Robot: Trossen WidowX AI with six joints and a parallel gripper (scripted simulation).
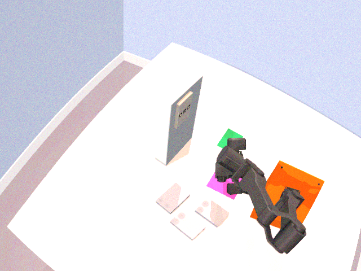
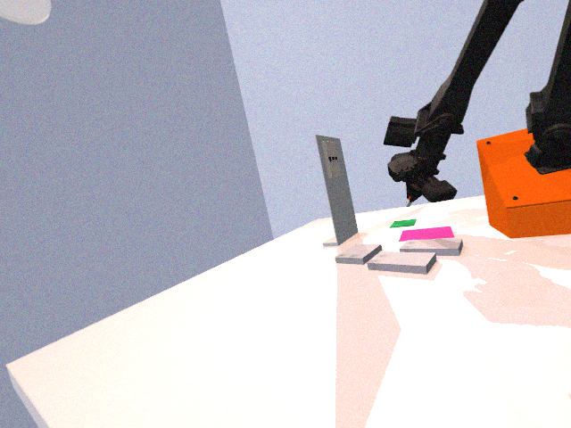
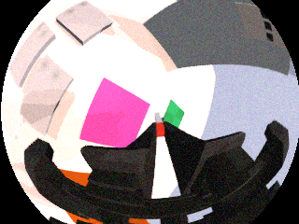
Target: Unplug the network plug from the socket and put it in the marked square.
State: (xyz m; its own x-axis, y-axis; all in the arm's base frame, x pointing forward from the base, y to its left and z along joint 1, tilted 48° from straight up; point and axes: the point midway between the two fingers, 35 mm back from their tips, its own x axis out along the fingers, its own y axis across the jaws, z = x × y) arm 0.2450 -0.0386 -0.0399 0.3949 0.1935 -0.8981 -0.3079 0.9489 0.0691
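Now: the magenta square 100 mm below my gripper tip, 20 mm behind it and 10 mm to the left of it. Also, from my gripper tip: grey upright panel (200 mm ahead, 60 mm above, 30 mm to the right); plug (right at my gripper tip).
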